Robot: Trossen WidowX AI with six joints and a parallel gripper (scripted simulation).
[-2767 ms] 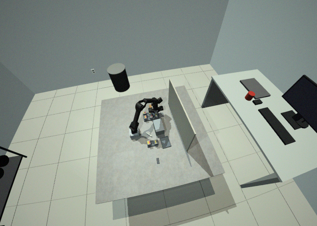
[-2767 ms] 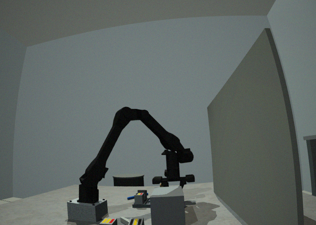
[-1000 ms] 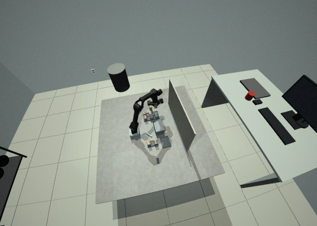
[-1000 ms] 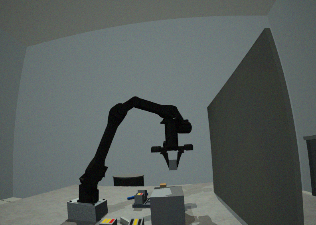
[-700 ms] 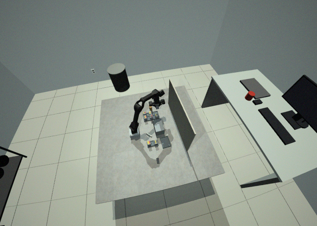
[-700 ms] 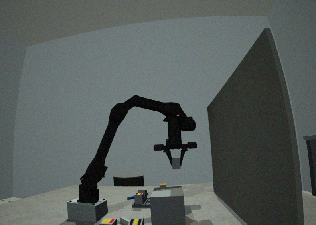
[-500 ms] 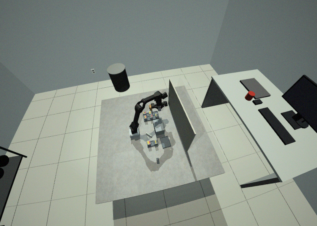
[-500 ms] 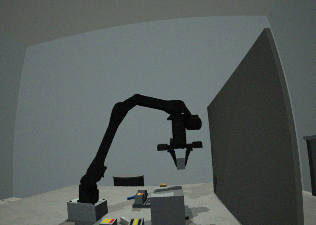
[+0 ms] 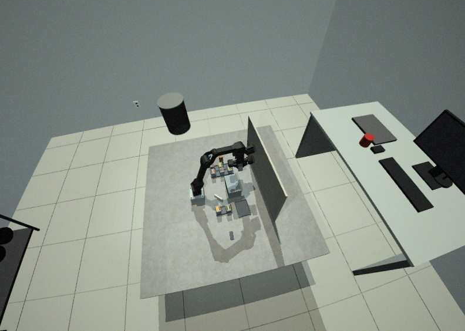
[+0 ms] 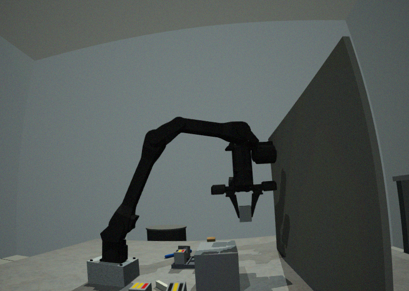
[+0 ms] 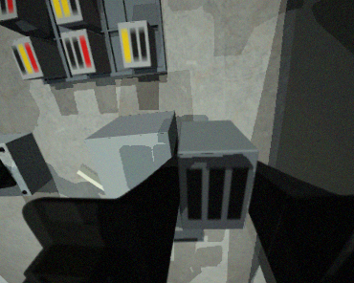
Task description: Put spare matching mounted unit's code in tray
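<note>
The dark grey tray lies 8 cm behind my gripper tip, 26 cm to the right of it and 16 cm below it. The rest, counted from my gripper tip: grey spare block 2 cm above; mounted unit 9 cm behind, 6 cm to the right, 11 cm below; tall grey panel 14 cm ahead, 9 cm to the right, 6 cm above.
</note>
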